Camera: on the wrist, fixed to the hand. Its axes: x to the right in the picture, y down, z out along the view.
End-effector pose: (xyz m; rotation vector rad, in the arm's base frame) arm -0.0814 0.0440 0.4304 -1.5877 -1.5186 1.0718
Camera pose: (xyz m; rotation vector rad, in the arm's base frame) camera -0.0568 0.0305 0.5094 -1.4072 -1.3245 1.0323
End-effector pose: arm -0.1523 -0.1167 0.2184 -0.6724 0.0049 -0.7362
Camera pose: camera -0.2184 -0.1661 0.2034 -0.4216 0.0145 -0.8427
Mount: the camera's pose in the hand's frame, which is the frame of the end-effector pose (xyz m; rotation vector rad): -0.0222 -0.0592 -0.0551 0.2155 0.1268 -0.0806
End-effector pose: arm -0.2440 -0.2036 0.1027 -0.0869 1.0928 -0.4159
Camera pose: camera -0.3178 -0.2425 0.1118 0.0873 1.1651 -0.6158
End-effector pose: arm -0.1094 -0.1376 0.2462 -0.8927 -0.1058 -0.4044
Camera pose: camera -0.1569 -0.2067 0.2495 -0.6502 -0.0674 -0.5136
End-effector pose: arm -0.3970 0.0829 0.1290 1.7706 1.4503 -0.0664
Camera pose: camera -0.4780 0.0987 0.1440 1.9173 1.6578 -0.1602
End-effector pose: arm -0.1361 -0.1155 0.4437 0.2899 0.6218 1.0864
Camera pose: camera -0.1329 -0.1662 0.3769 0.3809 0.8595 0.9665
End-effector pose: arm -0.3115 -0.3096 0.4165 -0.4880 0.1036 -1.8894
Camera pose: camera -0.3781 -0.2763 0.3779 -0.2285 -0.0368 -1.9828
